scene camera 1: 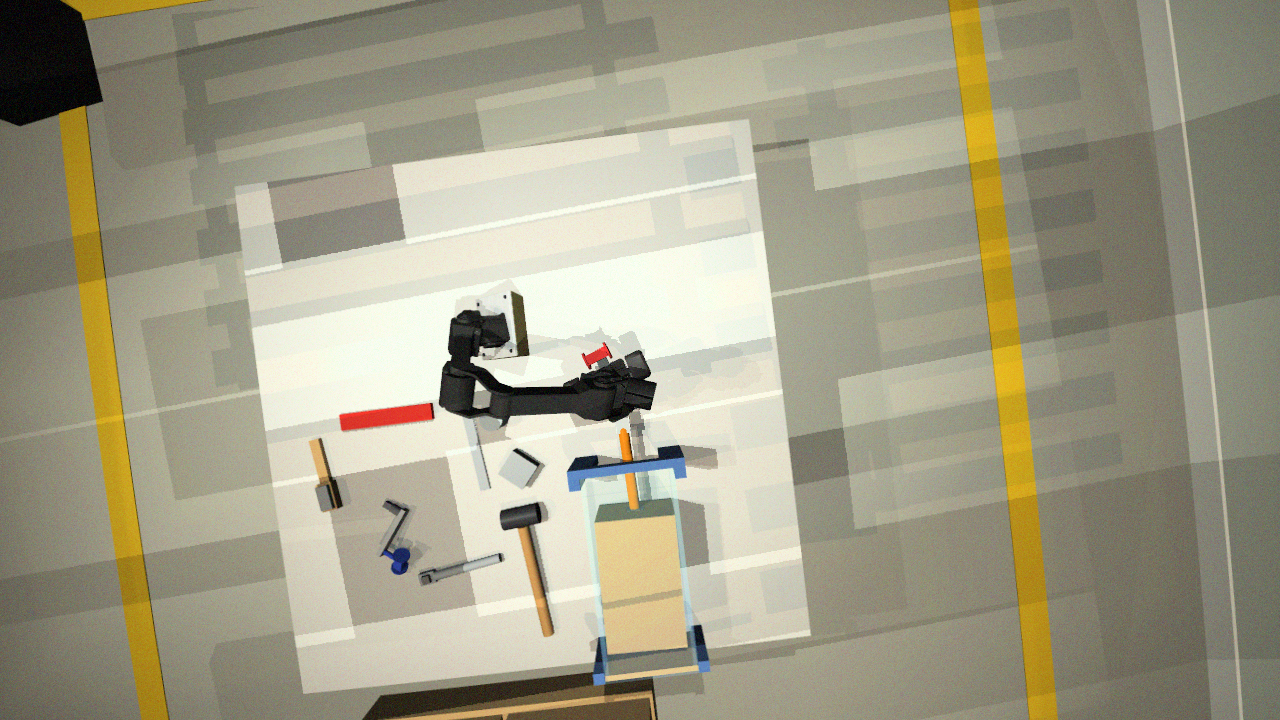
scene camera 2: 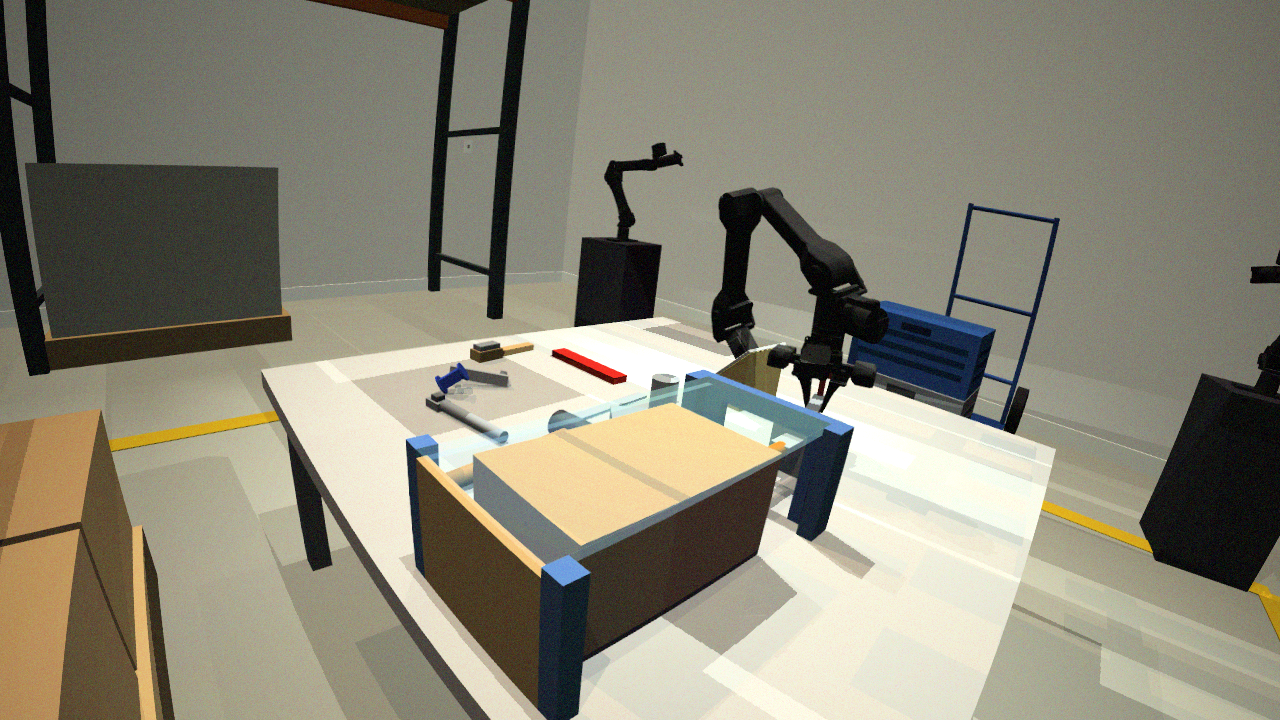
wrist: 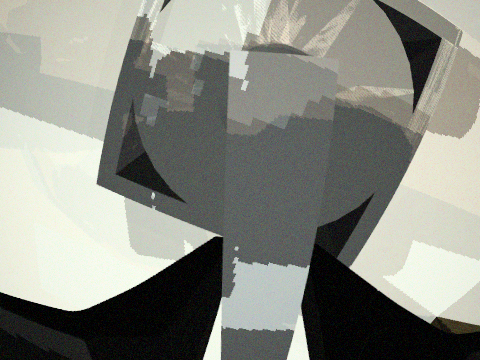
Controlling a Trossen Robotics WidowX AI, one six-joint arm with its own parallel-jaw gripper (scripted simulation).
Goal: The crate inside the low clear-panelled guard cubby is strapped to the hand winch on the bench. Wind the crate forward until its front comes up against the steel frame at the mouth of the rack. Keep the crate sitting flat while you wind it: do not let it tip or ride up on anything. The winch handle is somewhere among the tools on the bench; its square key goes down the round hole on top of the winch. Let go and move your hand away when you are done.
Path:
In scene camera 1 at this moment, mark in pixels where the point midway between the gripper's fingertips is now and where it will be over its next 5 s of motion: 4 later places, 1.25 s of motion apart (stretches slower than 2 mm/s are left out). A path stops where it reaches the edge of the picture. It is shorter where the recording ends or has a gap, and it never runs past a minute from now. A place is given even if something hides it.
My gripper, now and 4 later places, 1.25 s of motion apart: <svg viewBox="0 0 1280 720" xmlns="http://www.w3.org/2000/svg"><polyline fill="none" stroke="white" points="609,375 608,376 607,379 603,364 601,353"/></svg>

